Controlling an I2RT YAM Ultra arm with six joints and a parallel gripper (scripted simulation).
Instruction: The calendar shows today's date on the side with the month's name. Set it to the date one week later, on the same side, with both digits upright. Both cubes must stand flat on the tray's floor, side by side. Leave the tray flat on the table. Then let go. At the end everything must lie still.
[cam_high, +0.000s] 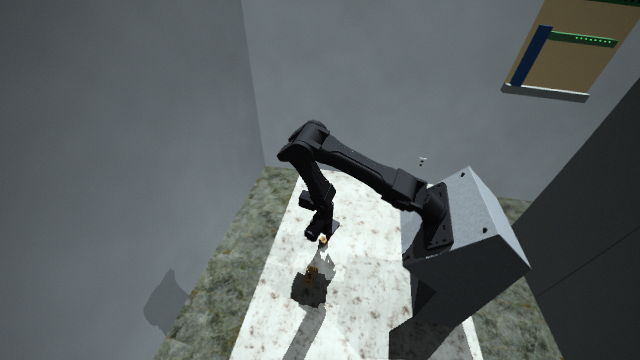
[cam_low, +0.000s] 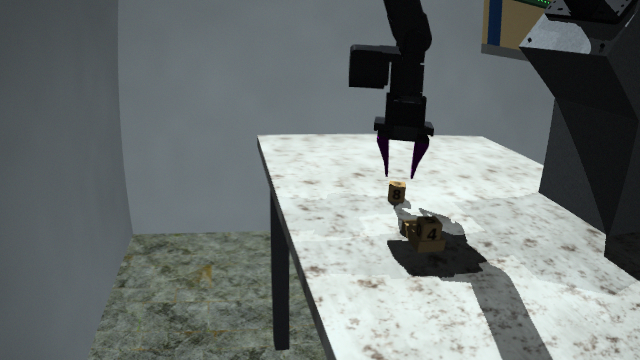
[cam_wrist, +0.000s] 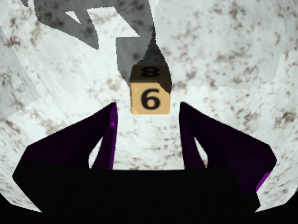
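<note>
My gripper is now 40 mm above the wooden digit cube.
</note>
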